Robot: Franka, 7 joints.
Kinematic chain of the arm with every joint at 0, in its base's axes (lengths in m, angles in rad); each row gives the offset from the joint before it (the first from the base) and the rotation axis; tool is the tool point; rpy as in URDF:
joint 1: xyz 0 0 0.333 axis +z
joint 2: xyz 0 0 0 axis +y
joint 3: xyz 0 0 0.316 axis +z
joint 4: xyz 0.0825 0 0 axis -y
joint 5: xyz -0.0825 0 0.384 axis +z
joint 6: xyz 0 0 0 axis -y
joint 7: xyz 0.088 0 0 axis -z
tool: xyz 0 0 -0.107 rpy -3.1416 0 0
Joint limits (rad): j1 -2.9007..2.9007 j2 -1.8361..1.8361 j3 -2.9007..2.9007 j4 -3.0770..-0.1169 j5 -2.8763..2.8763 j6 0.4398..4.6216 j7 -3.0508..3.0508
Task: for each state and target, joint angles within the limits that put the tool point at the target. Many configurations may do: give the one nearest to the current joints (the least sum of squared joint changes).
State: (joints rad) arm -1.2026 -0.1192 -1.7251 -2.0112 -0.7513 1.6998 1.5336
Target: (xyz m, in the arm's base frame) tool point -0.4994 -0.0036 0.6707
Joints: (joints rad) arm -1.1554 0.3305 -1.9917 -1.7116 -0.8180 1.4743 1.5336
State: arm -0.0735 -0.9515 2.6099 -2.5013 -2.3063 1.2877 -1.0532
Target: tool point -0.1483 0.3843 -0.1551
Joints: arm -0.3788 -1.5507 2.7184 -2.0133 -2.4419 1.4983 -1.0532
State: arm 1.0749 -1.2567 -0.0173 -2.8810 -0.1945 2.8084 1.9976
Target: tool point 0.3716 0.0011 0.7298
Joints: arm 0.9570 -0.9584 -0.6075 -2.3570 -0.1244 2.8699 1.9976
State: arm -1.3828 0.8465 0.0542 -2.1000 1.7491 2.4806 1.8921
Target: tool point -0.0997 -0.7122 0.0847
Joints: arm -1.6134 1.0371 -0.1161 -1.3917 1.7454 2.4668 1.8921
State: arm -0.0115 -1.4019 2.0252 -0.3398 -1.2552 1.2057 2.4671
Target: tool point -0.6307 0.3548 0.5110
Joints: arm -0.1598 -1.3484 2.0112 -0.4186 -1.2150 1.0463 2.4671
